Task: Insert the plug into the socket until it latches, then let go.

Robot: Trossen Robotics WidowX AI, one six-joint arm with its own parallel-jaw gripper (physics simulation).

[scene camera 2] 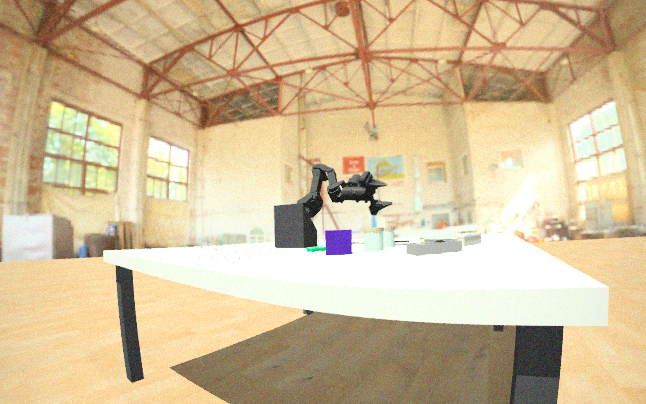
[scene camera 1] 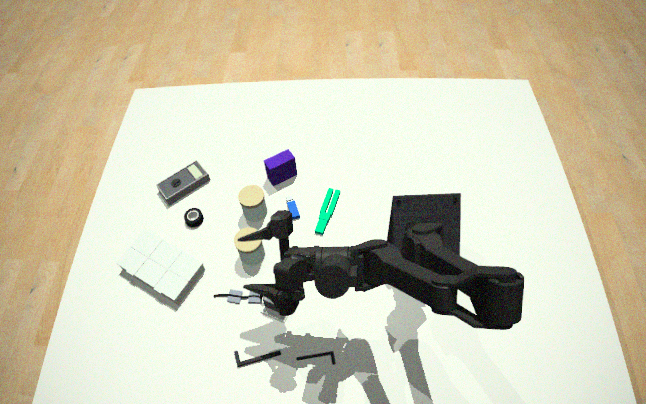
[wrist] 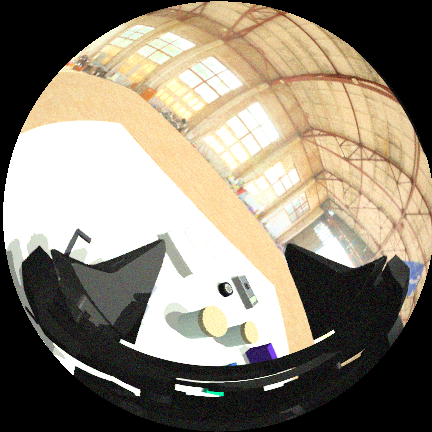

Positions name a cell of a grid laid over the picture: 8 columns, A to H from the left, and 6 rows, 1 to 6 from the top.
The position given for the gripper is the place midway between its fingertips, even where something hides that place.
The gripper (scene camera 1: C4) is open and holds nothing. Also in view: a white tray (scene camera 1: C5).
The gripper shows as well in scene camera 2 (scene camera 2: E3) and in the wrist view (wrist: E4).
